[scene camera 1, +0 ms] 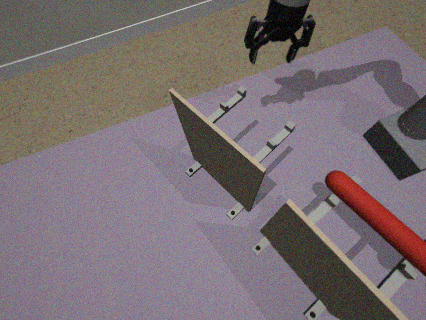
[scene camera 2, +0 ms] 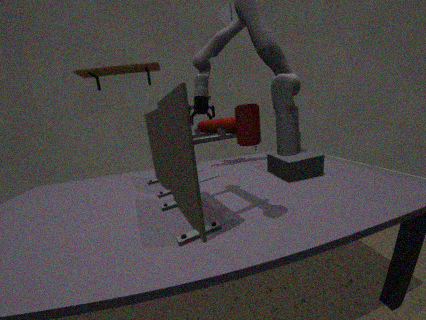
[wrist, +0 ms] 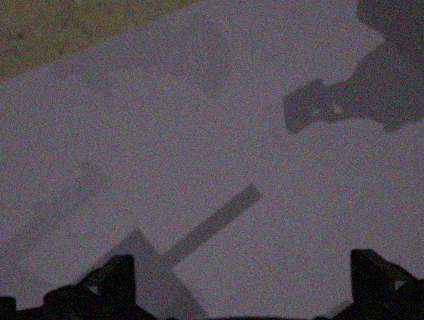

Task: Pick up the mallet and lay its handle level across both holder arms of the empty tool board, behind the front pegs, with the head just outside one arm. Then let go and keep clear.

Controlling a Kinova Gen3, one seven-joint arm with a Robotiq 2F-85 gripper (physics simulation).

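Frame: origin at the arm's base, x ahead, y left, z up, level; metres.
Seen in the pictures: gripper, fingertip midpoint: (scene camera 1: 270,61) (wrist: 241,275); arm's base, link origin: (scene camera 1: 415,125) (scene camera 2: 287,153).
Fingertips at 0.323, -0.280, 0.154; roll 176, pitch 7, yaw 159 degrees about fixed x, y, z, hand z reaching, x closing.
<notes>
Offsets run from my fingertips to a thing's top centre, as dx, dy, dz. "pt": to the spot under its first point. Level surfaces: height alone.
The mallet shows a red handle {pt +0.052, +0.411, +0.021} (scene camera 1: 377,217) (scene camera 2: 217,125). Its red head {+0.010, +0.555, +0.042} (scene camera 2: 248,125) is outside scene camera 1's view. The handle lies across the holder arms of the nearer board, with the head outside one arm. The empty tool board (scene camera 1: 216,156) stands upright with two pale holder arms (scene camera 1: 234,104) (scene camera 1: 276,141). Each has an upright peg at its front end and a raised block farther back. My gripper (scene camera 1: 271,59) (scene camera 2: 202,118) (wrist: 241,275) is open and empty, raised above the table beyond the empty board's arms, apart from the mallet.
The nearer tool board (scene camera 1: 325,270) (scene camera 2: 175,160) stands upright beside the empty one. The arm's base block (scene camera 1: 395,150) (scene camera 2: 295,166) is on the table {dz -0.244} (scene camera 1: 100,240) (scene camera 2: 90,250). A brown wall shelf (scene camera 2: 120,69) hangs at the back. Shadows of the arm and boards cross the table.
</notes>
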